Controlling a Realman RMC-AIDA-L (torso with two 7-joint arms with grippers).
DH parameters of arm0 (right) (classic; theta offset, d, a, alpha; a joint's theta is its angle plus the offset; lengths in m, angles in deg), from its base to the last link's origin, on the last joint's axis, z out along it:
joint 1: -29.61 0.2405 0 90
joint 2: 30.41 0 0 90
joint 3: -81.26 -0.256 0 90
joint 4: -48.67 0 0 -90
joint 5: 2.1 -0.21 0 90
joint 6: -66.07 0 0 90
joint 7: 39.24 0.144 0 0
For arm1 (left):
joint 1: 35.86 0.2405 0 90
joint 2: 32.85 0 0 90
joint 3: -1.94 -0.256 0 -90
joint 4: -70.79 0 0 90
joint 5: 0.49 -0.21 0 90
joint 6: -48.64 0 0 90
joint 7: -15.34 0.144 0 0
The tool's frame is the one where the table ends.
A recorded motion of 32 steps. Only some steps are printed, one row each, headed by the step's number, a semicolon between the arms.
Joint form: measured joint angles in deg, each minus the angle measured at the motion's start. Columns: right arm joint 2, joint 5, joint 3, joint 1, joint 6, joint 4, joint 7; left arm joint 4, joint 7, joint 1, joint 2, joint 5, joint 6, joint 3.
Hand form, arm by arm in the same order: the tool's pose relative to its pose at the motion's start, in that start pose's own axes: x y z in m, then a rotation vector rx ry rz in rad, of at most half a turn. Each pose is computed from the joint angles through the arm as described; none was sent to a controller.
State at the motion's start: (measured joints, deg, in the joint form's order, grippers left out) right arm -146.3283 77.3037 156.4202 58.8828 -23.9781 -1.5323 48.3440; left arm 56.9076 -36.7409 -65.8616 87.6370 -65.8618 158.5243 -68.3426
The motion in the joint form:
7: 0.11 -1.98 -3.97 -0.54 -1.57 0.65 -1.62; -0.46 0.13 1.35 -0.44 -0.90 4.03 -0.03
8: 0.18 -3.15 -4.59 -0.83 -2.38 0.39 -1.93; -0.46 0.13 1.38 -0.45 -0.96 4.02 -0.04
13: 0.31 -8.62 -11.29 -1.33 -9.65 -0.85 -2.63; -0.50 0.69 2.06 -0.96 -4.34 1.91 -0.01
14: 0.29 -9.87 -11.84 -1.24 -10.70 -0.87 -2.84; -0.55 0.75 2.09 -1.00 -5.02 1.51 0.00
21: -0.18 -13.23 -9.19 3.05 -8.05 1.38 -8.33; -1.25 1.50 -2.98 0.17 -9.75 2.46 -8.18
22: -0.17 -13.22 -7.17 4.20 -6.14 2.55 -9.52; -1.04 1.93 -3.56 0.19 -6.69 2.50 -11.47
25: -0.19 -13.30 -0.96 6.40 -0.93 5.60 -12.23; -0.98 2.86 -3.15 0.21 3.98 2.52 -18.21
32: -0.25 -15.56 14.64 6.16 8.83 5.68 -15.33; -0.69 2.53 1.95 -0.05 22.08 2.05 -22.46
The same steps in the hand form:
7: -0.0082 -0.0033 -0.0146 0.0385 -0.0766 -0.0227; 0.0043 0.0112 -0.0081 -0.0453 0.0263 -0.0018
8: -0.0120 -0.0021 -0.0181 0.0376 -0.1032 -0.0329; 0.0042 0.0114 -0.0083 -0.0453 0.0252 -0.0023
13: -0.0395 0.0068 -0.0432 0.0135 -0.2669 -0.1090; -0.0047 0.0126 -0.0143 -0.0371 -0.0469 -0.0133
14: -0.0438 0.0087 -0.0454 0.0033 -0.2944 -0.1227; -0.0064 0.0127 -0.0147 -0.0382 -0.0604 -0.0154
21: -0.0598 -0.0006 -0.0212 -0.0188 -0.3348 -0.2142; -0.0198 0.0261 0.0151 -0.2939 -0.1784 -0.0545
22: -0.0579 -0.0046 -0.0106 -0.0203 -0.3129 -0.2142; -0.0196 0.0271 0.0194 -0.3126 -0.1696 -0.0528
25: -0.0455 -0.0117 0.0158 -0.0225 -0.2386 -0.1998; -0.0143 0.0261 0.0248 -0.2812 -0.0919 -0.0335
32: -0.0107 -0.0028 0.0566 -0.0534 -0.0825 -0.1854; -0.0011 0.0180 0.0072 -0.0478 0.0935 -0.0086

